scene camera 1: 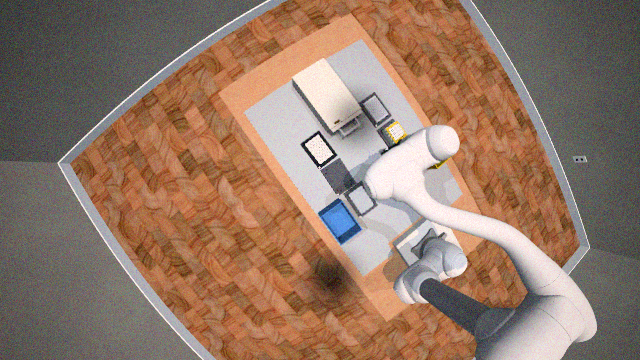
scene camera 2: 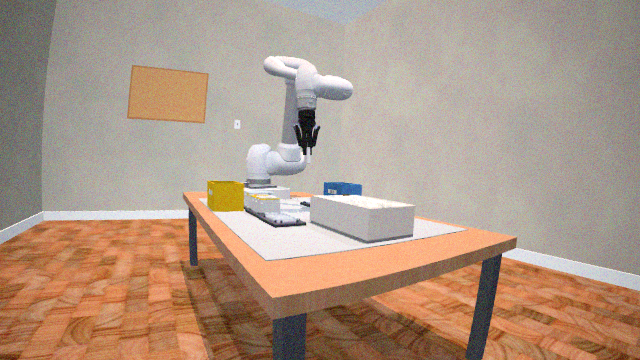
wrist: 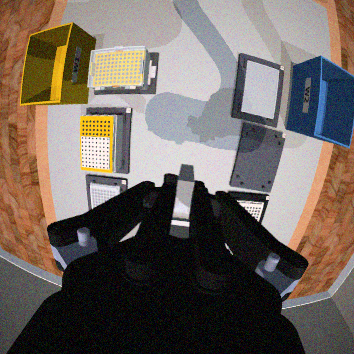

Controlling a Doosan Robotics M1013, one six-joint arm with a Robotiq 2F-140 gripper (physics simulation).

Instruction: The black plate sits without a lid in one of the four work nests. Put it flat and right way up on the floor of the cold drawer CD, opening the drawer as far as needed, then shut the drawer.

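Where they show: gripper, between the fingertips: (scene camera 1: 381, 152) (scene camera 2: 307, 163) (wrist: 185, 175); arm's base, origin of its link: (scene camera 1: 429, 248) (scene camera 2: 258, 187).
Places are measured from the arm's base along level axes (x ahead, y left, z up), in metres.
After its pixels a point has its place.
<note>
The cream drawer cabinet (scene camera 1: 326, 94) @[x 1.015, y -0.106, z 0.045 m] (scene camera 2: 361, 216) @[x 1.139, y -0.228, z 0.016 m] stands at the far end of the table. In scene camera 1 its drawer looks shut, with the grey handle (scene camera 1: 349, 128) @[x 0.807, y -0.084, z 0.018 m] close against the cabinet's front. The black plate does not show in any view; the inside of the drawer is hidden. A dark flat nest (scene camera 1: 338, 176) @[x 0.666, y 0.112, z -0.046 m] (wrist: 258, 157) @[x 0.658, y 0.111, z -0.046 m] bears no plate. A nest with an open frame (scene camera 1: 361, 199) (wrist: 240, 89) stands beside it. My gripper (scene camera 2: 308, 152) @[x 0.641, y -0.075, z 0.163 m] (wrist: 185, 175) @[x 0.641, y -0.075, z 0.163 m] is shut and empty, pointing down, high above the table. In scene camera 1 the arm hides its fingers.
A white plate (scene camera 1: 319, 149) @[x 0.836, y 0.093, z -0.032 m] (wrist: 250, 209) @[x 0.797, y 0.105, z -0.034 m] sits in a black frame. Opposite are a clear plate (scene camera 1: 375, 107) @[x 0.805, y -0.292, z -0.033 m] (wrist: 105, 194) @[x 0.761, y -0.281, z -0.035 m], a yellow-and-white rack (scene camera 1: 396, 131) @[x 0.639, y -0.270, z 0.018 m] (wrist: 97, 144) @[x 0.621, y -0.261, z 0.019 m] and a lidded yellow rack (wrist: 119, 67) @[x 0.462, y -0.206, z 0.020 m]. A yellow bin (scene camera 2: 225, 196) @[x 0.513, y -0.406, z 0.007 m] (wrist: 84, 55) @[x 0.404, y -0.310, z -0.015 m] and a blue bin (scene camera 1: 340, 220) @[x 0.483, y 0.260, z -0.054 m] (scene camera 2: 342, 189) @[x 0.582, y 0.195, z 0.037 m] (wrist: 300, 115) @[x 0.543, y 0.194, z 0.002 m] stand near the long edges.
</note>
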